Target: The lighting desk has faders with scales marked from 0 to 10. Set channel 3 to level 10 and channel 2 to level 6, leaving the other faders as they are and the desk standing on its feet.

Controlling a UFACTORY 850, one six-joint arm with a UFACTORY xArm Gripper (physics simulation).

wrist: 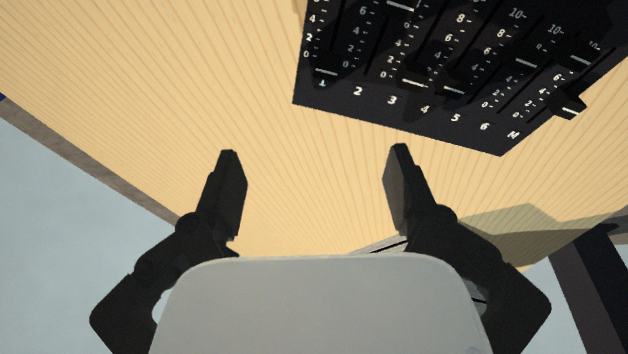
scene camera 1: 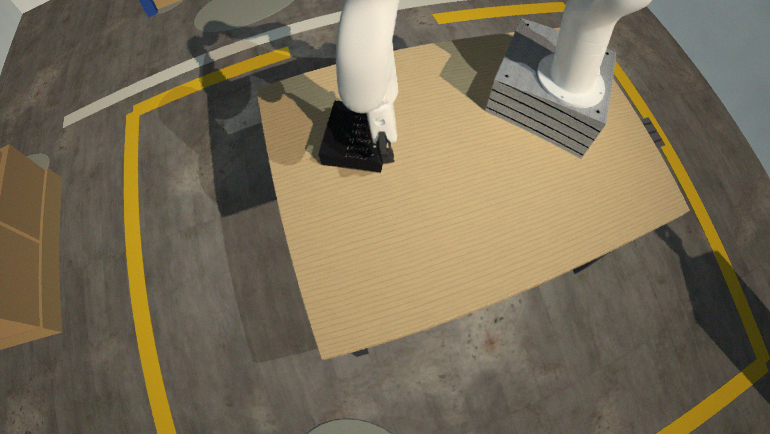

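The black lighting desk (scene camera 1: 350, 162) (wrist: 345, 106) stands flat on the table. In the wrist view, the channel 2 fader cap (wrist: 400, 6) is at the top edge, above its 6 mark; its exact level is unclear. The channel 3 fader cap (wrist: 414, 81) is low, near 0. The channel 1 cap (wrist: 326, 71) and channel 4 cap (wrist: 454, 89) are also low. The channel 5 cap (wrist: 526, 62), channel 6 cap (wrist: 580, 59) and M cap (wrist: 570, 108) sit farther right. My gripper (scene camera 1: 386, 154) (wrist: 314, 163) is open and empty, by the desk's numbered edge, touching no fader. The arm partly hides the desk in the scene view.
The wooden table (scene camera 1: 458, 215) (wrist: 150, 100) carries the desk and the grey layered robot base (scene camera 1: 544, 121). Yellow lines (scene camera 1: 132, 215) mark the floor around it. A cardboard box (scene camera 1: 21, 258) stands on the floor at the left.
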